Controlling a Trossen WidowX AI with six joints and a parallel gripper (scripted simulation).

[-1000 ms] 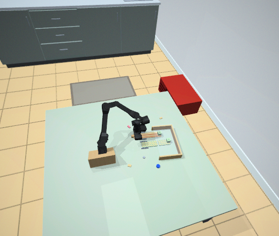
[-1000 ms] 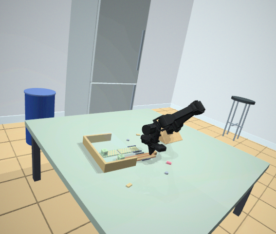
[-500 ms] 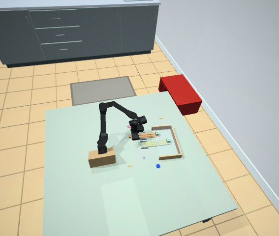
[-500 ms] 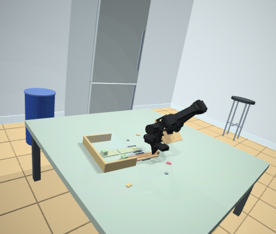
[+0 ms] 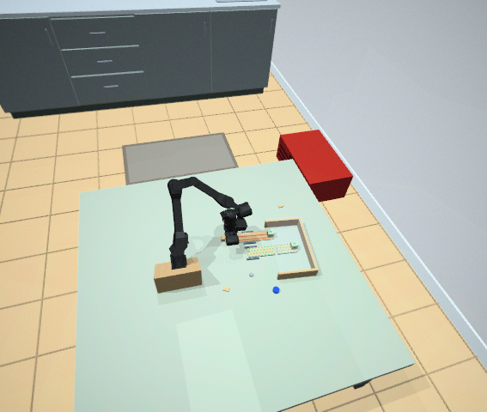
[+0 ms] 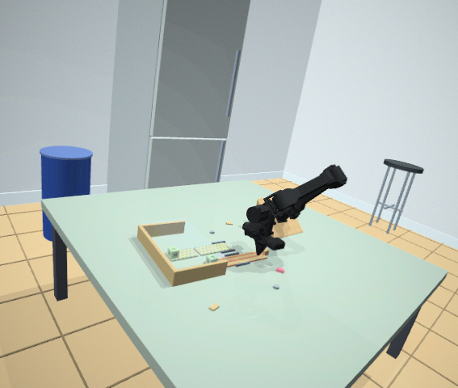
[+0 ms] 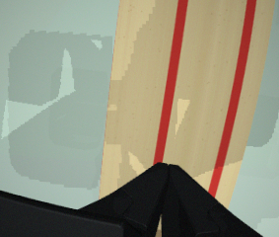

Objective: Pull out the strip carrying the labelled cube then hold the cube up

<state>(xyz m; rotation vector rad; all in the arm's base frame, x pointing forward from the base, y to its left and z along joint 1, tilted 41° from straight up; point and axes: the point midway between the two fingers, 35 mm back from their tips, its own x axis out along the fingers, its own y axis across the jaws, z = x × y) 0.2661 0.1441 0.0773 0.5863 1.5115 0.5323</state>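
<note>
Now: the pink piece 10 mm behind my gripper tip and 110 mm to the left of it. Round my gripper tip: tan block 40 mm behind; blue disc 160 mm ahead, 320 mm to the right.
</note>
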